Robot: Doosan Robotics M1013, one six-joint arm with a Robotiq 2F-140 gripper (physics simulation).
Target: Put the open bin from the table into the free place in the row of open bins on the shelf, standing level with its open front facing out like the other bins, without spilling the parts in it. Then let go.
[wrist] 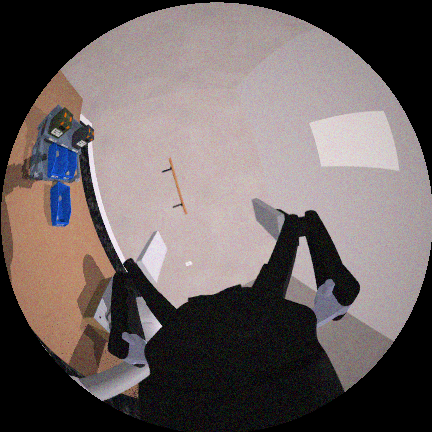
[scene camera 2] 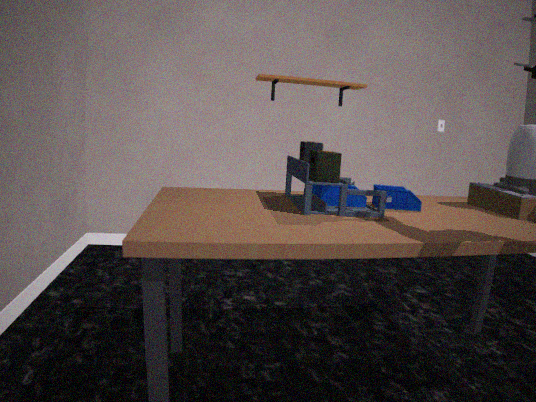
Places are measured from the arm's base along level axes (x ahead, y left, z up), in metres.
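Pixels of known places: gripper, fingertip midpoint: (wrist: 206,225) (scene camera 2: 521,42); arm's base at its link origin: (scene camera 2: 522,189).
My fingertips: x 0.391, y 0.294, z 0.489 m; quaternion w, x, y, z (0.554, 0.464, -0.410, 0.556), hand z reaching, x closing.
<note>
Ahead of a thing's pixels: the offset from my fingertips to its top centre. "spot": to the spot under its first point. Level surfaces: height alone.
The loose open blue bin @(spot: 0.213 m ahead, 0.316 m right, 0.547 m down) (scene camera 2: 397,198) (wrist: 60,205) stands upright on the table @(0.589 m down) (scene camera 2: 200,225) (wrist: 35,260), just beside the low blue-grey shelf (scene camera 2: 343,200) (wrist: 62,143). Its low, sloped front points away from the shelf, towards the robot's base. The parts in it cannot be made out. Blue bins @(spot: 0.492 m ahead, 0.329 m right, 0.543 m down) (scene camera 2: 325,194) (wrist: 62,162) stand side by side in the shelf. A stretch without a bin shows at the shelf's side nearer scene camera 2. My gripper (scene camera 2: 520,42) (wrist: 206,225) is open and empty, high up and far from the bin, at the right edge of the scene view.
A green box @(0.525 m ahead, 0.268 m right, 0.390 m down) (scene camera 2: 326,166) (wrist: 61,123) and a dark box @(0.504 m ahead, 0.499 m right, 0.365 m down) (scene camera 2: 311,148) (wrist: 83,137) stand on the shelf's raised back. The robot's base (scene camera 2: 522,155) is on a block (scene camera 2: 500,201) at the right. A wooden wall board (scene camera 2: 310,81) (wrist: 178,186) hangs behind the table.
</note>
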